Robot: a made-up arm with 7 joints.
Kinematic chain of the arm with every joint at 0, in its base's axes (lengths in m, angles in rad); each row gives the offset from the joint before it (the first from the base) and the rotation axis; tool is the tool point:
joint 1: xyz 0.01 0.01 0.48 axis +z
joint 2: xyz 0 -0.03 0.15 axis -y
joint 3: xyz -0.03 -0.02 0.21 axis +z
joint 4: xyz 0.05 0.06 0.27 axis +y
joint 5: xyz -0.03 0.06 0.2 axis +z
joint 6: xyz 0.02 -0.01 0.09 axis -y
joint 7: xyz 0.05 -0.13 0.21 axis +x
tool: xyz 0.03 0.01 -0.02
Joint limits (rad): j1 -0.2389..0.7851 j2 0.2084..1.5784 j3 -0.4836..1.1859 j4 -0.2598..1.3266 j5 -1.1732..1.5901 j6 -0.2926..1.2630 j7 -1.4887..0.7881
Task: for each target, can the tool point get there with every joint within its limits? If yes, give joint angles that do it. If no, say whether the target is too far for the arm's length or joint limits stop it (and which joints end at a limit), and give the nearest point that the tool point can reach.
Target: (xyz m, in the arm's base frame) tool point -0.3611 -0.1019 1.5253
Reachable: yes | joints 0.0652 0.3640 0.8857 -0.0267 -0.8339 0.1093 0.4039
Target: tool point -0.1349 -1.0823 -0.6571
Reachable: no: too far | nearest point -0.4337 -0.7197 0.2862 | short by 1.054 m
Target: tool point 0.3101 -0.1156 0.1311
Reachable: no: joint limits stop it (at a limit: joint 1, joint 2, joint 4, joint 6, joint 7) | nearest point -0.4281 -0.7231 0.2964 | short by 0.970 m
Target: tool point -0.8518 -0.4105 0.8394
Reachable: yes | joints 0.3876 1.4349 -0.1507 0.2865 -0.1411 0.6637 0.3597
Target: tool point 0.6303 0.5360 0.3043
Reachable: no: joint limits stop it (at a limit: joint 1, joint 2, joint 4, joint 6, joint 7) | nearest point 0.2756 0.3833 1.0803 | short by 0.867 m
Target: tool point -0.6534 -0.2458 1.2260
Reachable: yes | joints 0.1422 1.2210 -0.2153 0.8786 -0.8957 0.0886 -0.3931
